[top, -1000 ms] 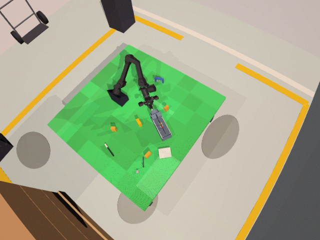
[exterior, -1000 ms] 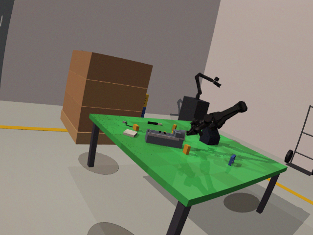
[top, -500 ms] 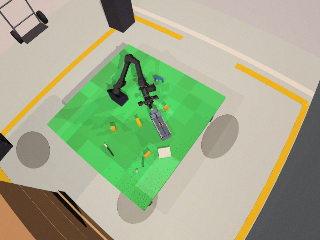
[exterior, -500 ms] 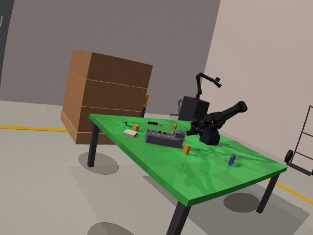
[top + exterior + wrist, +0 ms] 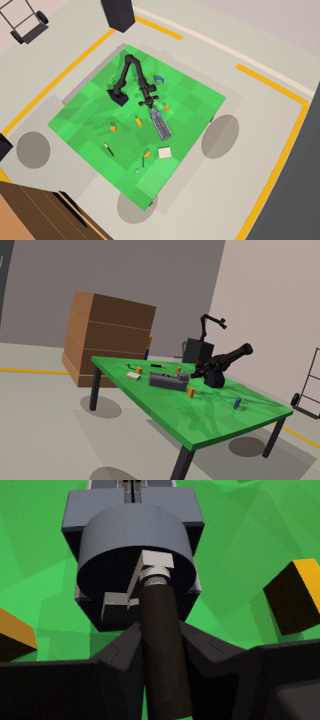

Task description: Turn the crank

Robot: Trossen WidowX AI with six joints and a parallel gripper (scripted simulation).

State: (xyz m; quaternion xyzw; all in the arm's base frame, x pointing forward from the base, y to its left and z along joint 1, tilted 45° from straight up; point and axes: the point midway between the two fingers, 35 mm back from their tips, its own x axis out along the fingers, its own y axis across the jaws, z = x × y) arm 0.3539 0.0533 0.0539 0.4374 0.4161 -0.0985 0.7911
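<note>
Now: gripper tip 2 cm below the dark handle, 1 cm to the right of it and 1 cm past it. Also, from my gripper tip: blue bracket (34 cm to the left, 17 cm behind, 6 cm below); red pointer (18 cm ahead, 9 cm to the right, 1 cm below); white pad (31 cm ahead, 26 cm to the right, 8 cm below).
</note>
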